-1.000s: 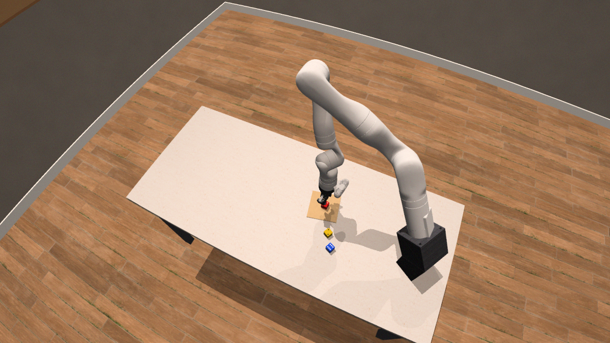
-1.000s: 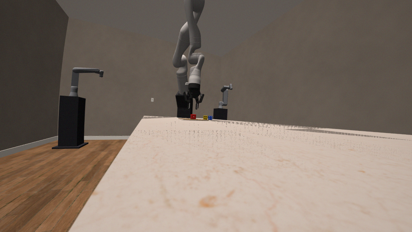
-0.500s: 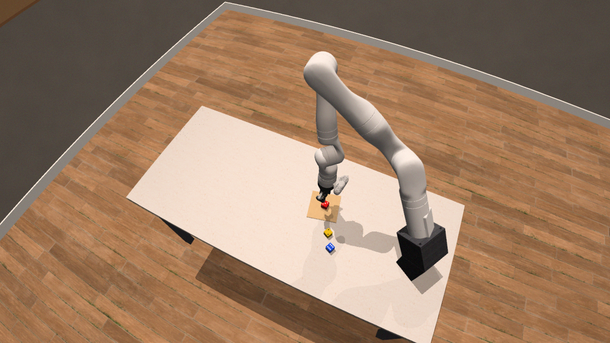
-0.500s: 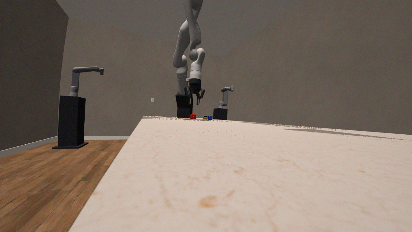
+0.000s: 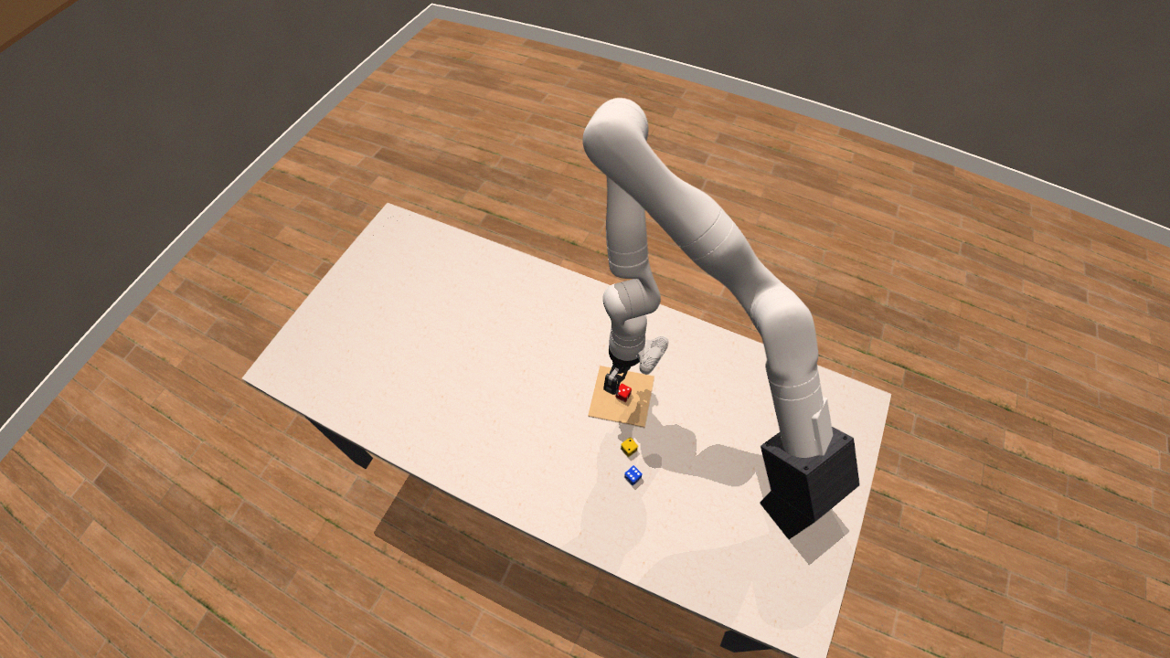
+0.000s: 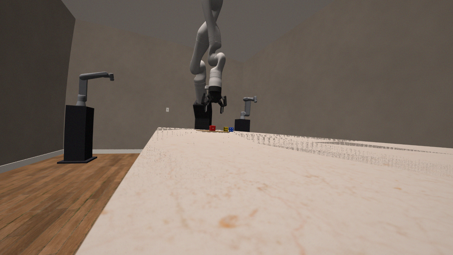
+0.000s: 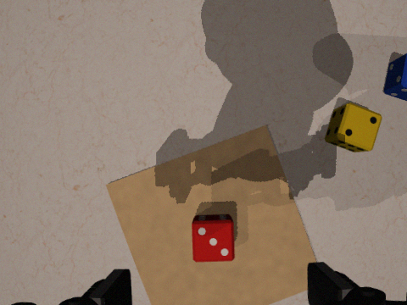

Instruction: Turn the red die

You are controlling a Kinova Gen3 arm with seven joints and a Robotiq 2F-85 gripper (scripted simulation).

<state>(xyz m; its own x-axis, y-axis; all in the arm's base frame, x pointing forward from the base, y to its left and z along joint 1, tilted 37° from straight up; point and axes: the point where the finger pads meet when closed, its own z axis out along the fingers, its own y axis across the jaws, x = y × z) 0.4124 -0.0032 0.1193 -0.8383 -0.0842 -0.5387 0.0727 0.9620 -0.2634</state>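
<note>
Now: hand 9 cm above the red die. The rest, counted from my hand: blue die (11 cm behind, 18 cm to the left, 10 cm below); yellow die (7 cm behind, 12 cm to the left, 10 cm below); tan mat (11 cm below).
</note>
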